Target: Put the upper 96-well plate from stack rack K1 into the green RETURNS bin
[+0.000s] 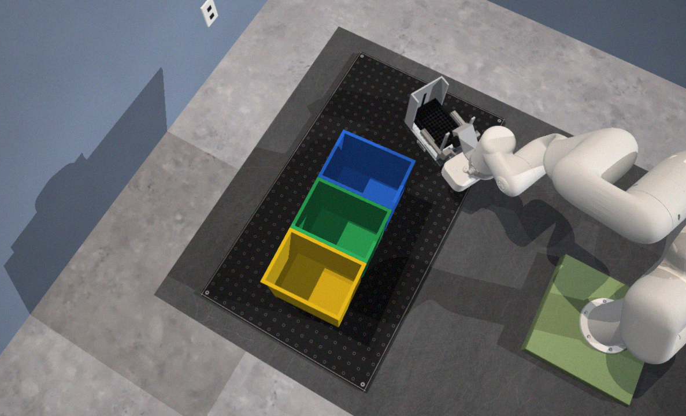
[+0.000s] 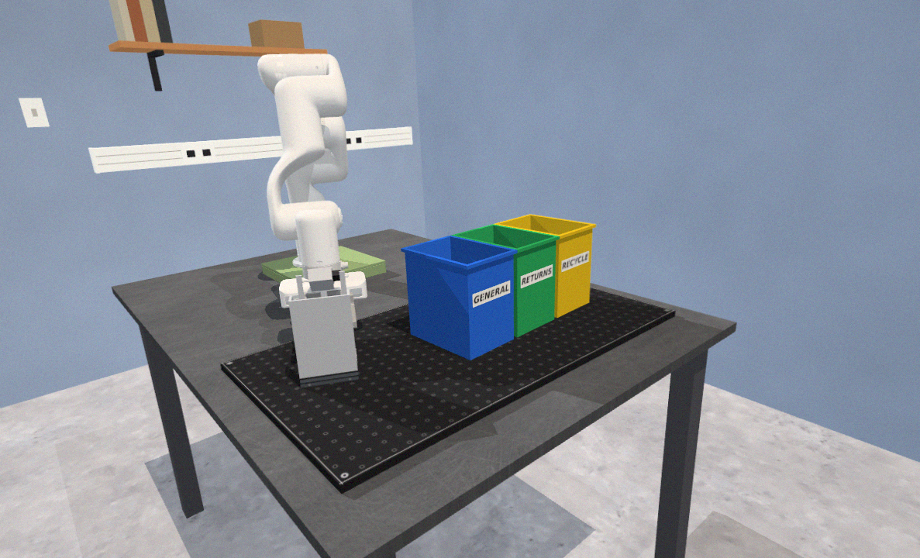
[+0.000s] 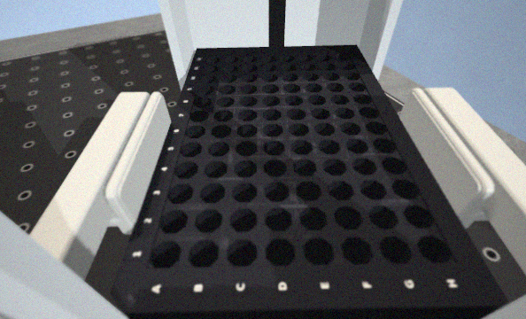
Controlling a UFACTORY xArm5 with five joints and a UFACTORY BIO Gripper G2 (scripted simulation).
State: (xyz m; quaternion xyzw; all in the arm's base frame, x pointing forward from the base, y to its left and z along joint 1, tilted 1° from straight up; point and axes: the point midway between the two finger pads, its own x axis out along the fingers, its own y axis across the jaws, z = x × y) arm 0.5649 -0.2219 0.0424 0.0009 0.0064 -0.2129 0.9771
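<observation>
My gripper is now 2 cm short of the white plate, 1 cm to the left of it and 5 cm above it. From my hand the other things lie so: blue general bin: 8 cm ahead, 24 cm to the left, 2 cm above; then green returns bin: 7 cm ahead, 37 cm to the left, 2 cm above; then black 96-well plate: 2 cm ahead, 1 cm to the right, 1 cm below.
</observation>
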